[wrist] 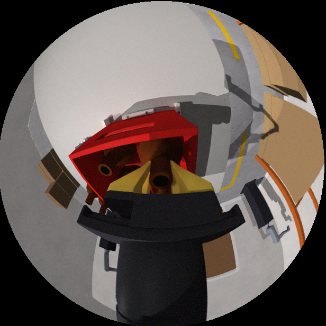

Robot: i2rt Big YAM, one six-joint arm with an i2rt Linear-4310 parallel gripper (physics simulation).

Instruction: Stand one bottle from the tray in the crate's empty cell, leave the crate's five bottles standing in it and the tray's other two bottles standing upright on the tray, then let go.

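My gripper (160, 164) is shut on the neck of a brown bottle (160, 172), whose open mouth faces the camera. Its wider body reaches down between the walls of the red crate (170, 119); how deep its base is cannot be seen. Another brown bottle (106, 168) stands in the crate to the left. A darker bottle shape shows partly behind the left finger, and brown glass shows just below the held bottle's mouth. Two brown bottle necks (90, 196) (102, 206) show outside the crate at the lower left, partly hidden. The tray cannot be made out.
The crate stands on a pale table top (130, 55), its shadow falling to the right. Cardboard boxes (61, 184) (292, 142) lie beyond the table at left and right. A dark clamp-like object (257, 202) is at the right. The gripper body hides the area below the crate.
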